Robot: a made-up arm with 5 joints. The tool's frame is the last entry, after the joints.
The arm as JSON. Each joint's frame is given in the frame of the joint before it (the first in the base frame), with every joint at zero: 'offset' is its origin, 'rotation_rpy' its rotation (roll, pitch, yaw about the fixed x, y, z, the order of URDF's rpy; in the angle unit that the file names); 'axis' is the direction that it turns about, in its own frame. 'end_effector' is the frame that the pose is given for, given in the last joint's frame.
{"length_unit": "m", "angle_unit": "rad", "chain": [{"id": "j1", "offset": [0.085, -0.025, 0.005], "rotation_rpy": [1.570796, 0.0, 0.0], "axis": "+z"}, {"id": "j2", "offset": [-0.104, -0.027, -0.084], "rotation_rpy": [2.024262, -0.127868, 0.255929], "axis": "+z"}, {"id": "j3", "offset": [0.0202, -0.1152, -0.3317], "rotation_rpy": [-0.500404, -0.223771, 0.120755], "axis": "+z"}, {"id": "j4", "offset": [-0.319, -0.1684, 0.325], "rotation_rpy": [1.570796, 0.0, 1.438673], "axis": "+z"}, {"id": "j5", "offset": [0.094, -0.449, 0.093], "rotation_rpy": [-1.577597, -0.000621, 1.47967], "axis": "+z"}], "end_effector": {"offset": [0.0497, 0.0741, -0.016], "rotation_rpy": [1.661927, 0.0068, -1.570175]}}
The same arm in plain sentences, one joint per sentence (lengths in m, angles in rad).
The arm has five revolute joints in a row. What follows holds with every joint at zero, and every direction is one of the base frame's. The first joint sits 0.085 m along +x and 0.025 m along -y and 0.005 m along +z from the base frame's origin and turns about -y. The second joint sits 0.104 m along -x and 0.084 m along +y and 0.027 m along -z from the first joint and turns about the direction (0.281604, 0.434507, -0.855513). The third joint sits 0.074 m along -x and 0.044 m along -y and 0.341 m along +z from the second joint and turns about -z. The fourth joint sits 0.294 m along -x and 0.209 m along +y and 0.325 m along -z from the third joint and turns about +x. The fifth joint sits 0.093 m along +x and 0.094 m along -y and 0.449 m along +z from the fourth joint and turns about the direction (-0.0068, 0.995827, -0.091003). The tool frame, which is the frame that the pose is given for, sits 0.074 m along -x and 0.021 m along -y and 0.048 m along -z from the fifth joint; its axes are the base frame's turned by roll 0, pitch 0 and yaw 0 rad (as in URDF: about the fixed x, then y, then z).
